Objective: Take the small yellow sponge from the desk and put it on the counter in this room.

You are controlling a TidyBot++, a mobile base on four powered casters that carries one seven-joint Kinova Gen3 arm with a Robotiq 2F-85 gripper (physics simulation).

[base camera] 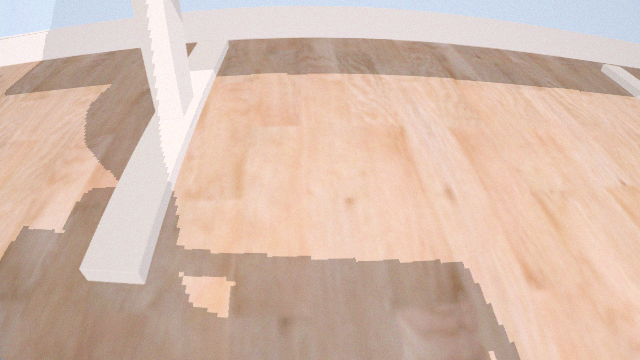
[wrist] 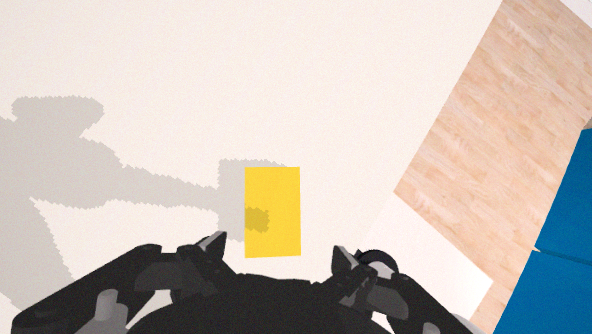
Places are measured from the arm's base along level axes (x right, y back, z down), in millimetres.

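Pixels of known places: gripper, fingertip midpoint: (wrist: 279, 250).
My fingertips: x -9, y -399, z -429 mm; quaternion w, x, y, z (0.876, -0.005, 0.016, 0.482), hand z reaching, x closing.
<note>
Behind a point stands the place of what it marks.
The small yellow sponge (wrist: 280, 200) {x 17, y -419, z -368 mm} lies on the pale desk top (wrist: 250, 75) {x 121, y -564, z -323 mm} in the wrist view, its long sides running up and down the picture. My gripper (wrist: 279, 250) {x -9, y -399, z -429 mm} is open, with one fingertip to the left and one to the right of the sponge's near end. The fingers do not touch it, and their exact height above the desk is hard to tell. The sponge does not show in the base camera view. The counter cannot be made out in either view.
In the base camera view, a white desk leg with a long foot (base camera: 125, 215) stands at the left on the wood floor (base camera: 350, 175) {x 42, y -507, z 397 mm}. Part of another white foot (base camera: 622, 77) shows at the right edge. Blue furniture (wrist: 550, 290) {x 515, y 1064, z 257 mm} stands right of the desk in the wrist view.
</note>
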